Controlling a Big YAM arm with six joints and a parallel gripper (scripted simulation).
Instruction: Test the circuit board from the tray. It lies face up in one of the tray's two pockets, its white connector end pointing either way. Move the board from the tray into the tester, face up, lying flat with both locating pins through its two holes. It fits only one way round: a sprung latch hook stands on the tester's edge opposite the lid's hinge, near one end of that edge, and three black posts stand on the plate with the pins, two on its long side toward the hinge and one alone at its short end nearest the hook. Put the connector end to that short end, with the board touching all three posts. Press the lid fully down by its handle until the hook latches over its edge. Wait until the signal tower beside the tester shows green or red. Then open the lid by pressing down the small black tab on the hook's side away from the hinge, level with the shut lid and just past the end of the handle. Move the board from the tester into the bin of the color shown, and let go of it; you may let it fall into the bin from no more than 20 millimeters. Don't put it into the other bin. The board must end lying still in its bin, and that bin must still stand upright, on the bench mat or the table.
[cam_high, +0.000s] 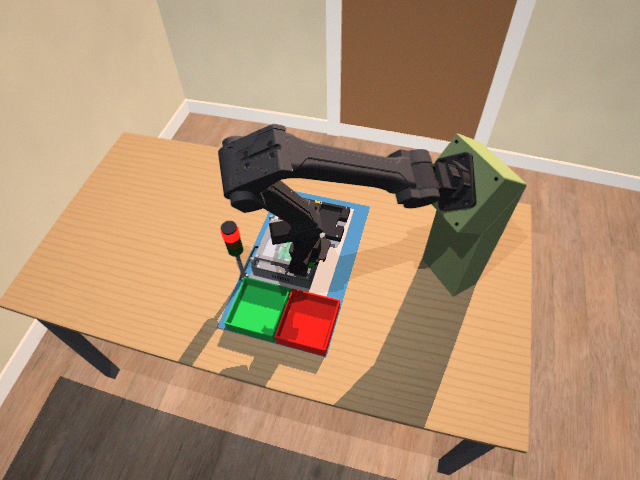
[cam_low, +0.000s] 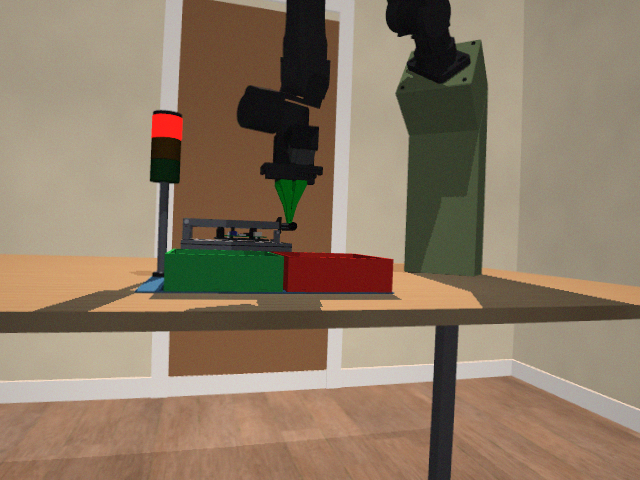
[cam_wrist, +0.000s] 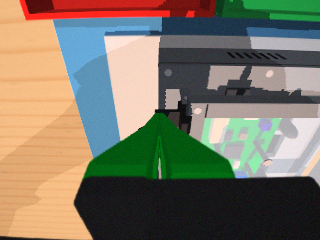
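Right now the latch hook is 10 mm below my hand and 10 mm ahead of it. The rest, counted from my hand: tester plate 90 mm ahead, 40 mm to the right, 40 mm below; green circuit board 80 mm ahead, 40 mm to the right, 30 mm below; tester lid 90 mm ahead, 50 mm to the right, 10 mm below.
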